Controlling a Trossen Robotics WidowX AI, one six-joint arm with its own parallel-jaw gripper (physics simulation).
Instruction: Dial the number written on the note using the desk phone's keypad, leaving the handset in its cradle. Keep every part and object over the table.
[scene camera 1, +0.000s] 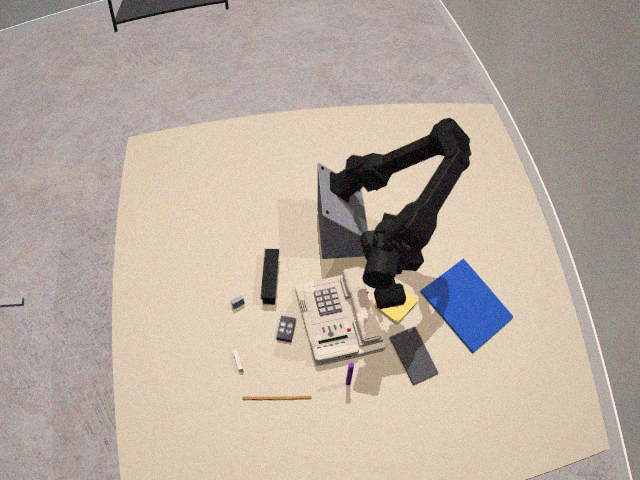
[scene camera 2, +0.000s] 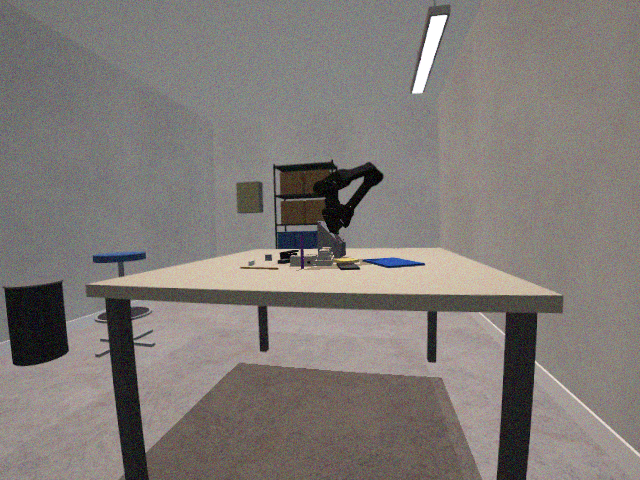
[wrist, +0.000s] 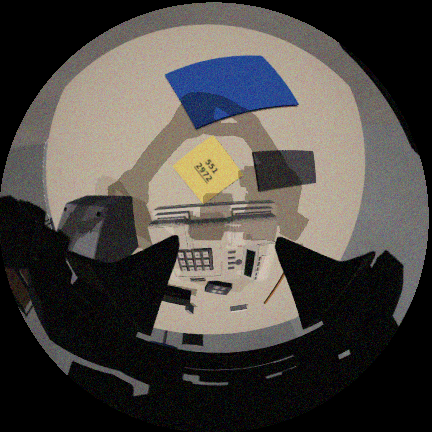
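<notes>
The cream desk phone lies on the table, its keypad facing up. The handset lies along the phone's side in its cradle; my gripper and its shadow partly obscure it in scene camera 1. The yellow note lies beside the handset side and reads "551 2972" in the wrist view. My gripper is open and empty. It hangs well above the table, over the handset and note area. The keypad shows between its fingers in the wrist view.
A blue panel and a dark slab lie beyond the note. A purple stick stands near the phone, with an orange stick. A black bar and small dark box lie opposite the handset.
</notes>
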